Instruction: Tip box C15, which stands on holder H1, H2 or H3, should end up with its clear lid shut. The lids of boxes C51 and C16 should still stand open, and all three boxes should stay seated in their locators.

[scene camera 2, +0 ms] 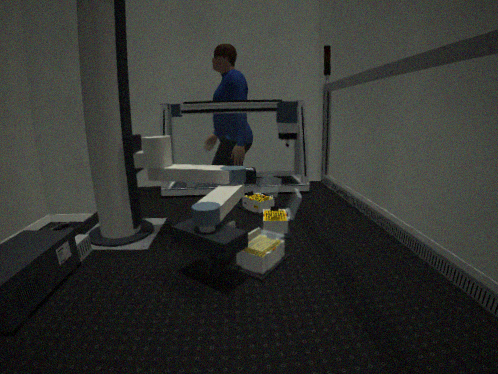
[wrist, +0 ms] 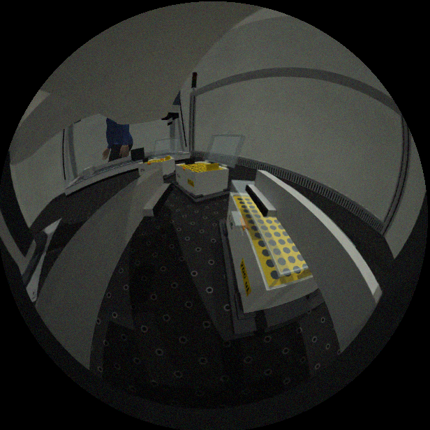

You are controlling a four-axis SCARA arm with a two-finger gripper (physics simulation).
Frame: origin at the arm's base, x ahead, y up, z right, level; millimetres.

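Where they show: gripper, fingertip midpoint: [scene camera 2: 246, 227]; arm's base at its link origin: [scene camera 2: 122, 235].
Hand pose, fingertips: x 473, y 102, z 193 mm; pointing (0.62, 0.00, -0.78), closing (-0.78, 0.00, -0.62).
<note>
Things, the pixels of their centre, and the offset from my fingertips. "*": a spot on its surface instead.
- nearest white tip box at the middle of its body: [scene camera 2: 261, 250] dx +37, dy -46, dz +62 mm
- middle box at the middle of its body: [scene camera 2: 279, 209] dx +130, dy -8, dz -169 mm
- far box at the middle of its body: [scene camera 2: 260, 192] dx +86, dy -8, dz -412 mm
- dark equipment case at a spot on its surface: [scene camera 2: 37, 265] * dx -508, dy +8, dz +229 mm
The nearest white tip box [scene camera 2: 257, 261] [wrist: 240, 255] sits on a dark holder [wrist: 231, 305]. Its clear lid [wrist: 280, 240] appears to lie flat over the yellow tip rack. The middle box [scene camera 2: 275, 226] [wrist: 212, 186] has its clear lid [scene camera 2: 295, 204] [wrist: 226, 149] standing open. The far box [scene camera 2: 258, 204] [wrist: 167, 168] also has its clear lid [scene camera 2: 268, 185] [wrist: 167, 146] standing up. All three look upright and seated. The labels C15, C51 and C16 cannot be read. My gripper [wrist: 209, 177] is shut with nothing between its fingers; its right finger overlaps the nearest box in the wrist view.
The arm's column [scene camera 2: 107, 125] stands at the left, beside a dark equipment case [scene camera 2: 37, 265]. A gantry frame [scene camera 2: 235, 190] stands at the back, with a person [scene camera 2: 231, 95] in blue behind it. A wall with a vent strip [scene camera 2: 420, 255] runs along the right.
</note>
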